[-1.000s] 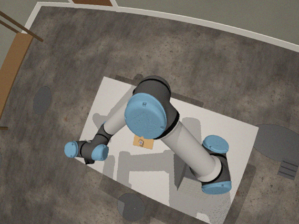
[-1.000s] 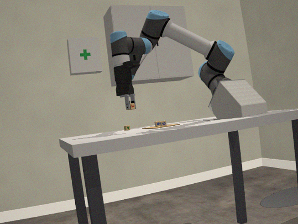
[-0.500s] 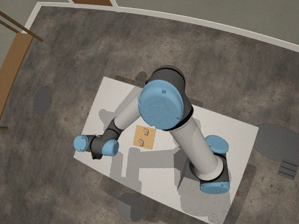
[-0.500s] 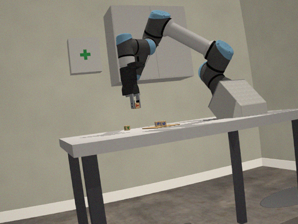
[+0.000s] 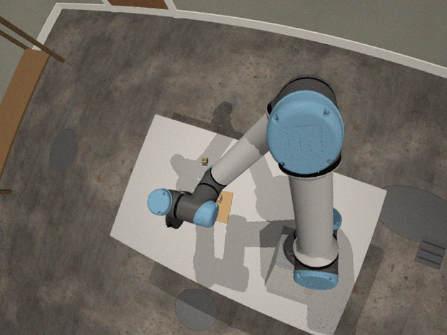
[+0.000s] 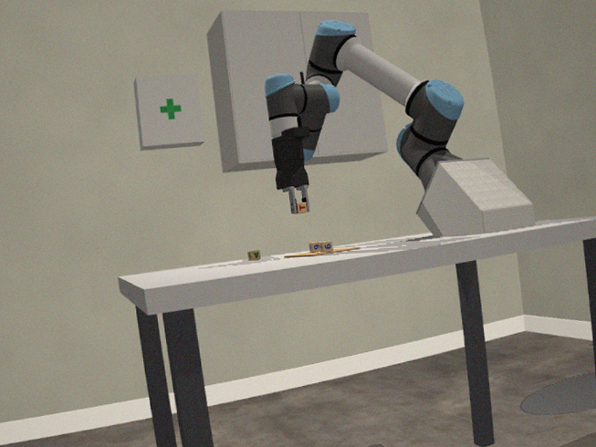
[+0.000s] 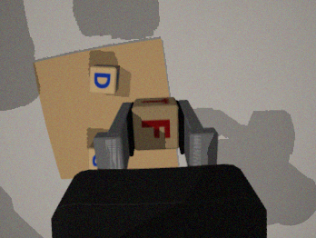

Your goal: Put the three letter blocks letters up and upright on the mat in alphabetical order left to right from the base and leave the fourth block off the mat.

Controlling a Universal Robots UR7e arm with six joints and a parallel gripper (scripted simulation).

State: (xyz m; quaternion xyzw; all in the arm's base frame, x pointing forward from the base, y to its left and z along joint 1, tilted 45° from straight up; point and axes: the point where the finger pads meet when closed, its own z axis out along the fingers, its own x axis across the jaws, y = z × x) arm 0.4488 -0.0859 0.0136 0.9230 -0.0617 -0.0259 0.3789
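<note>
Right now the tan mat is 6 cm behind my hand, 2 cm to the right of it and 12 cm below it. Round my hand: red-marked block 1 cm below.
</note>
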